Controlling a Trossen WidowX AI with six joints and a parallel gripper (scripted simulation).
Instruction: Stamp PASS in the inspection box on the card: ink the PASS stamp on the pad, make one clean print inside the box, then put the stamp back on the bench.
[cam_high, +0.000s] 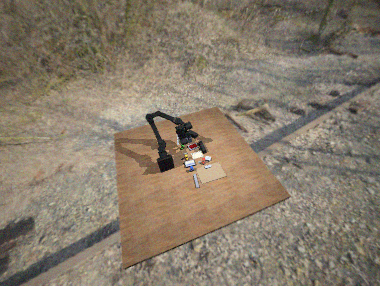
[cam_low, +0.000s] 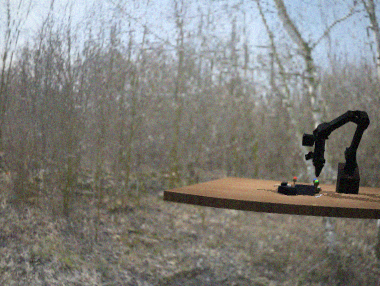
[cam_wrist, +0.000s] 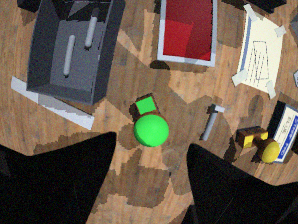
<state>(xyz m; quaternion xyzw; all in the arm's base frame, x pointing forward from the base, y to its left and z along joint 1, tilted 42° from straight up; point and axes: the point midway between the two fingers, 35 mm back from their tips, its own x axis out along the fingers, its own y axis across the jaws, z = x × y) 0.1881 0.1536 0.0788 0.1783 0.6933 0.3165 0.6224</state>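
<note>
Right now my gripper tip is 70 mm above the green-knobbed stamp. Round my gripper tip: card: 120 mm to the right, 120 mm ahead, 90 mm below; long black block: 190 mm ahead, 70 mm below, 40 mm to the right; red ink pad: 100 mm ahead, 80 mm below, 10 mm to the right.
</note>
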